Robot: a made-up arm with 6 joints. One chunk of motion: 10 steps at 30 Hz.
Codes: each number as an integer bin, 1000 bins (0 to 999) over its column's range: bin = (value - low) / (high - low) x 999, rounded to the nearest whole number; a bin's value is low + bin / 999 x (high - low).
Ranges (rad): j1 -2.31..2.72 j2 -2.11..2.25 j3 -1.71..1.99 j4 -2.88..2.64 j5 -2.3..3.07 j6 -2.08..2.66
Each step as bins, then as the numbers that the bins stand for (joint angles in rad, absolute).
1 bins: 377 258 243 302 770 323
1 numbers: -0.4118 -0.9840 -0.8100 -1.2113 1.8390 -0.5474
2 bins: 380 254 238 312 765 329
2 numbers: -0.3967 -1.0015 -0.8285 -1.1560 1.8122 -0.5190
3 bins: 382 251 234 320 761 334
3 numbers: -0.3866 -1.0145 -0.8433 -1.1118 1.7907 -0.4953
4 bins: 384 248 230 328 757 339
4 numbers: -0.3765 -1.0276 -0.8581 -1.0676 1.7692 -0.4715
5 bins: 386 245 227 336 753 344
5 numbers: -0.3665 -1.0407 -0.8693 -1.0234 1.7477 -0.4478
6 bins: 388 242 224 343 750 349
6 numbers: -0.3564 -1.0538 -0.8804 -0.9847 1.7315 -0.4241
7 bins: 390 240 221 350 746 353
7 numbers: -0.3463 -1.0626 -0.8915 -0.9461 1.7100 -0.4051
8 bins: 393 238 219 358 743 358
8 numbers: -0.3312 -1.0713 -0.8989 -0.9019 1.6939 -0.3814
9 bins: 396 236 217 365 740 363
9 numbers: -0.3161 -1.0800 -0.9063 -0.8632 1.6778 -0.3577
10 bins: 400 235 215 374 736 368
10 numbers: -0.2960 -1.0844 -0.9137 -0.8135 1.6563 -0.3339
